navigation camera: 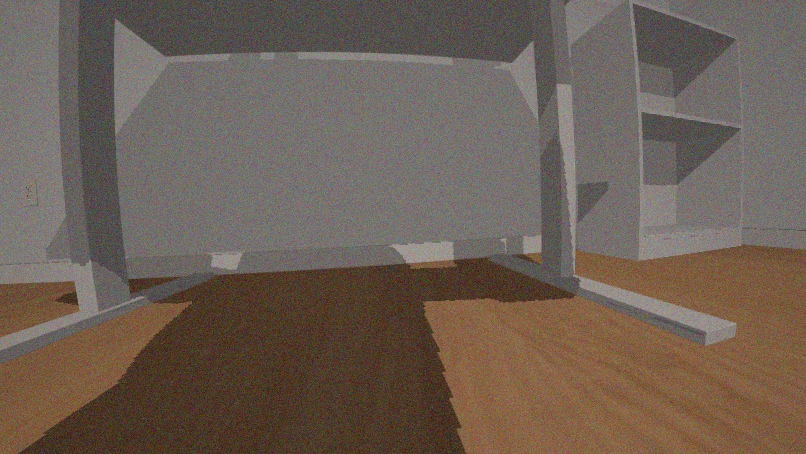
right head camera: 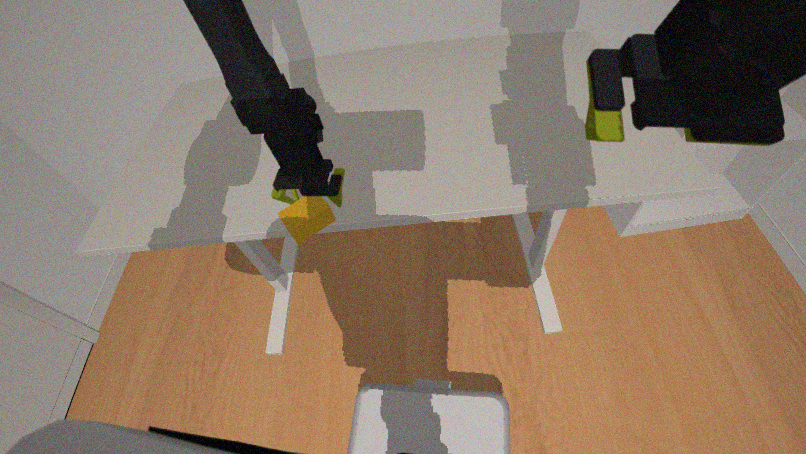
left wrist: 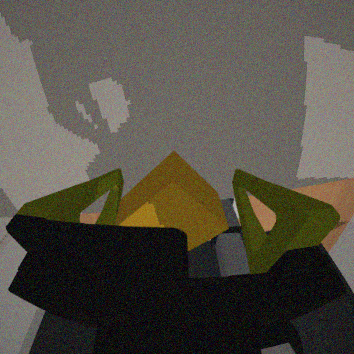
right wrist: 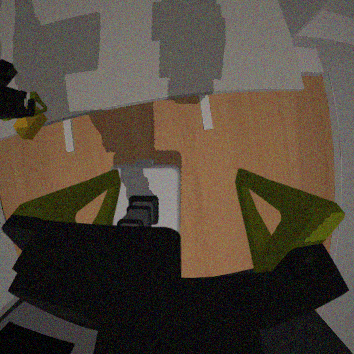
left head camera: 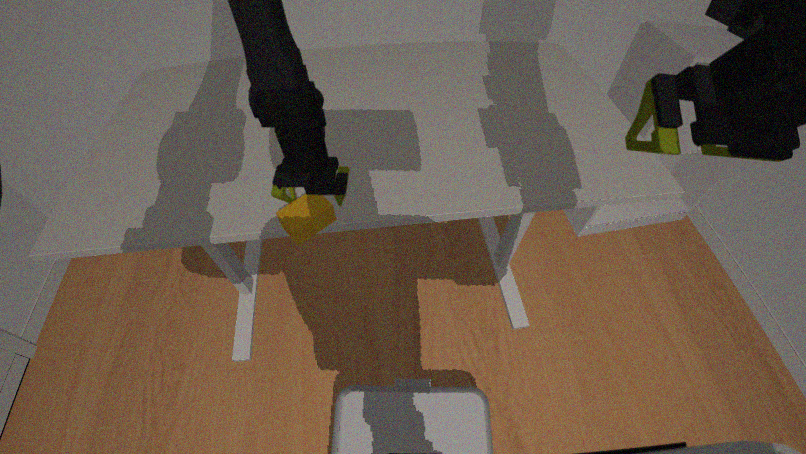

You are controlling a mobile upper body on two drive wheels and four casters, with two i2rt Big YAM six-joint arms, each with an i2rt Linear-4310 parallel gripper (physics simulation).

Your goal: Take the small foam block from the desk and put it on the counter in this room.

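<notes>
You've got the left gripper in the pictures, and it's there in the left wrist view and in the right head camera view as well. The right gripper is in the pictures too, including the left head camera view and the right wrist view. Then there's a yellow foam block, and there's a white desk.
</notes>
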